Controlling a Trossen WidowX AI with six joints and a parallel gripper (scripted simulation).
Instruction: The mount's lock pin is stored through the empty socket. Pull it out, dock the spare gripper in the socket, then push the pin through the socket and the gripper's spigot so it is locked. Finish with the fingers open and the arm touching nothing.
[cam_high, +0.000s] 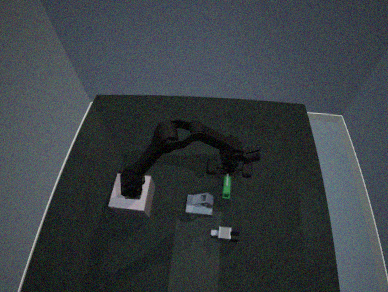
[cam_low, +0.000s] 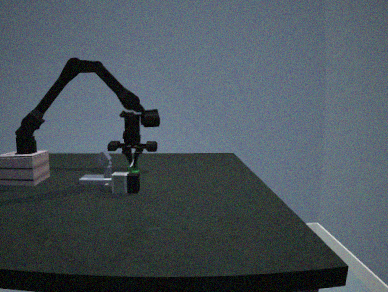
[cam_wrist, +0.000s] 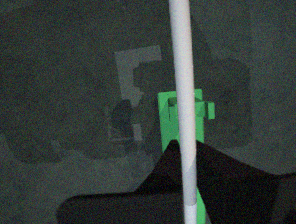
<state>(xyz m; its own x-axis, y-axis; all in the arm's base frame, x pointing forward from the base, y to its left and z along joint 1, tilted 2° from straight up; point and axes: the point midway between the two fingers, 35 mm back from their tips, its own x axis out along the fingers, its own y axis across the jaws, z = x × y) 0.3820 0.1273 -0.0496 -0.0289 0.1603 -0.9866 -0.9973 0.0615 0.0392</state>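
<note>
The green rest is 40 mm to the right of my gripper tip. Also, from my gripper tip: grey mount socket: 140 mm to the right, 100 mm behind, 30 mm above; then spare gripper: 270 mm to the right, 10 mm behind.
</note>
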